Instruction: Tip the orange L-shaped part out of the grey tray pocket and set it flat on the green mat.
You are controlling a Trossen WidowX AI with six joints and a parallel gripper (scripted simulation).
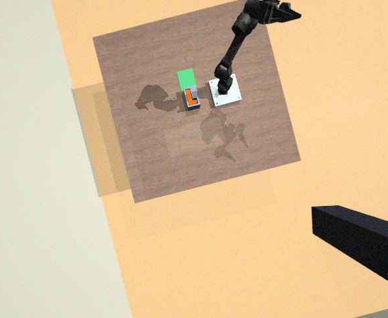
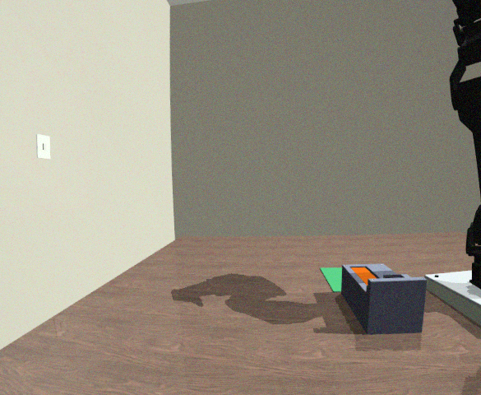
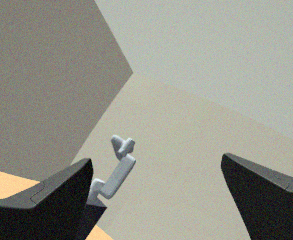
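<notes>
Right now my gripper tip is 670 mm above the orange L-shaped part, 380 mm short of it and 50 mm to the right of it. From my gripper tip the other things lie so: green mat: 730 mm below, 410 mm ahead, 110 mm to the right.
</notes>
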